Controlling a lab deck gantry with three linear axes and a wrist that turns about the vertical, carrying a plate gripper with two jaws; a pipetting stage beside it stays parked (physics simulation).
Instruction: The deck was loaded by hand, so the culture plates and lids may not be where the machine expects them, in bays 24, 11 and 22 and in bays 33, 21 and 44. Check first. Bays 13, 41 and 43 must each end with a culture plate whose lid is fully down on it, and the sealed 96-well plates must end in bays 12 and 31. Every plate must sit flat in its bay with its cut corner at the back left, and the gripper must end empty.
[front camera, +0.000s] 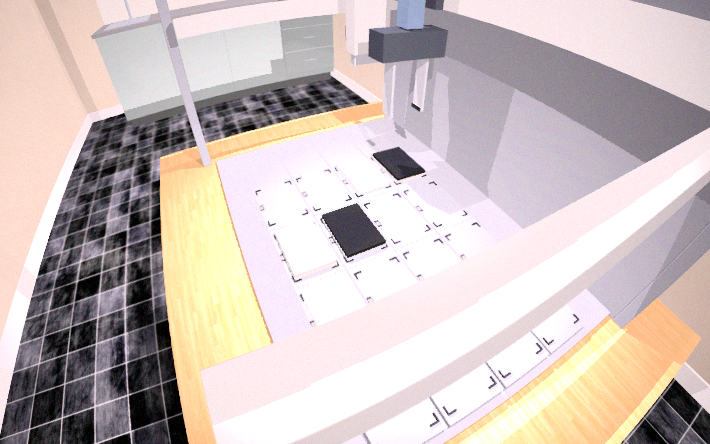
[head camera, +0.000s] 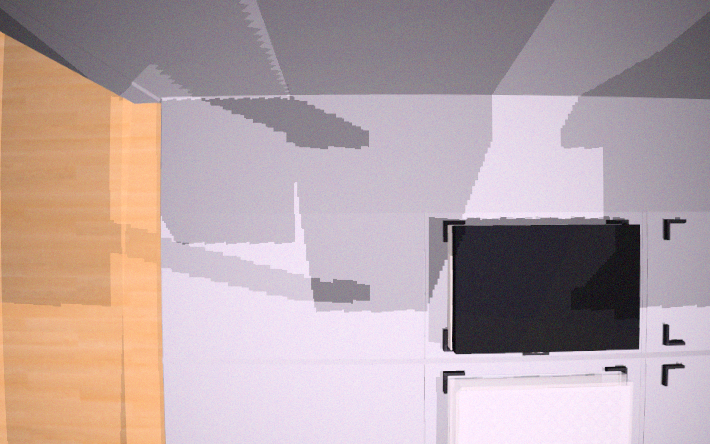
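Pixels of known places: gripper, fingertip midpoint: (front camera: 402, 111); robot's base, link origin: (front camera: 256, 192).
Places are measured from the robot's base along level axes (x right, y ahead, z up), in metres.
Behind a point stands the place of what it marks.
Note:
My gripper (front camera: 404, 111) @(x -0.364, y 0.064, z 0.160 m) hangs high at the back right of the deck, its two fingers apart with no plate between them. It does not show in the head view. A black-topped plate (front camera: 398, 163) @(x -0.359, y 0.073, z 0.017 m) (head camera: 544, 287) @(x -0.365, y 0.060, z 0.017 m) sits in the back right bay, 41 by position, with a pale edge showing at its left in the head view. Another black-topped plate (front camera: 353, 230) @(x -0.147, y 0.237, z 0.017 m) sits in bay 22 by position. A white plate (front camera: 308, 256) @(x -0.041, y 0.259, z 0.014 m) sits in bay 12 by position. A pale translucent plate (head camera: 544, 418) @(x -0.275, y 0.063, z 0.014 m) (front camera: 361, 170) @(x -0.260, y 0.056, z 0.014 m) with faint wells sits in bay 31 by position. Cut corners are unclear.
A pale wide beam (front camera: 471, 324) @(x 0.003, y 0.629, z 0.400 m) crosses the front view and hides several bays. A grey wall (front camera: 544, 136) @(x -0.500, y 0.356, z 0.220 m) (head camera: 392, 47) @(x -0.500, y -0.045, z 0.064 m) stands along the deck's right side. A thin post (front camera: 185, 94) @(x 0.105, y -0.207, z 0.213 m) rises at the back left. A wooden border (front camera: 198, 235) @(x 0.161, y 0.073, z -0.010 m) (head camera: 62, 366) @(x -0.300, y -0.289, z -0.010 m) surrounds the deck.

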